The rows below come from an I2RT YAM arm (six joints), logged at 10 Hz.
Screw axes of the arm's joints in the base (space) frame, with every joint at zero. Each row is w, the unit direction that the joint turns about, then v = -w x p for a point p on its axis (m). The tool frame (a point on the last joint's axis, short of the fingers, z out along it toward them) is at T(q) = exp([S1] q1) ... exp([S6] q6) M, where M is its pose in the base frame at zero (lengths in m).
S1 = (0, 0, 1, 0.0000, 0.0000, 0.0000)
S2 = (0, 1, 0, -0.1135, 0.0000, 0.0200)
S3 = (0, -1, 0, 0.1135, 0.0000, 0.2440)
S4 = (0, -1, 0, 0.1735, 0.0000, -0.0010)
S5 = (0, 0, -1, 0.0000, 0.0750, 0.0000)
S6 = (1, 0, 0, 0.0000, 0.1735, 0.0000)
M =
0 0 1 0.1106
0 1 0 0.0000
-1 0 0 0.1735
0 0 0 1
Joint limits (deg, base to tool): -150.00..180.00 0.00..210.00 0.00..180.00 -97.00..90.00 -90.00..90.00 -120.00..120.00
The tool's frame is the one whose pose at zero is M.
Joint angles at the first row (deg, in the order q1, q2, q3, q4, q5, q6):
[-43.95 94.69 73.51 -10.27 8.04 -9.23]
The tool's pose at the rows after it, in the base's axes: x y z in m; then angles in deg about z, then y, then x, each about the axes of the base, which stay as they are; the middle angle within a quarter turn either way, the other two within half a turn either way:
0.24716 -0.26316 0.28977 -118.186 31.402 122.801
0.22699 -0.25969 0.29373 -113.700 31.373 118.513
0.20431 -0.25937 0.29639 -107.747 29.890 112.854
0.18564 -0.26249 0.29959 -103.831 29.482 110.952
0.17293 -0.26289 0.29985 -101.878 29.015 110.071
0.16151 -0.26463 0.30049 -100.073 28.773 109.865
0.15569 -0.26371 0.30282 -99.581 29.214 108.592
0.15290 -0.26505 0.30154 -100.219 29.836 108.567
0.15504 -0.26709 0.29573 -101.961 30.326 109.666
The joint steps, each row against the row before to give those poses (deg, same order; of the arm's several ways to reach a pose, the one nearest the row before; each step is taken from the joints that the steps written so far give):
[-2.16 -5.84 -6.80 4.64 -1.04 3.28]
[-2.07 -4.12 -4.36 3.79 -0.55 0.93]
[-2.88 -3.81 -4.49 5.08 0.12 1.50]
[-3.19 -2.24 -1.74 1.13 -2.24 1.78]
[-2.08 -1.64 -1.50 0.57 -1.36 0.85]
[-2.14 -1.11 -0.76 -0.21 -1.77 1.06]
[-0.97 -1.04 -0.72 0.86 -1.18 -0.42]
[-0.73 -0.02 -0.36 0.46 -1.31 -0.85]
[0.09 0.93 -0.29 0.37 -0.55 -1.19]

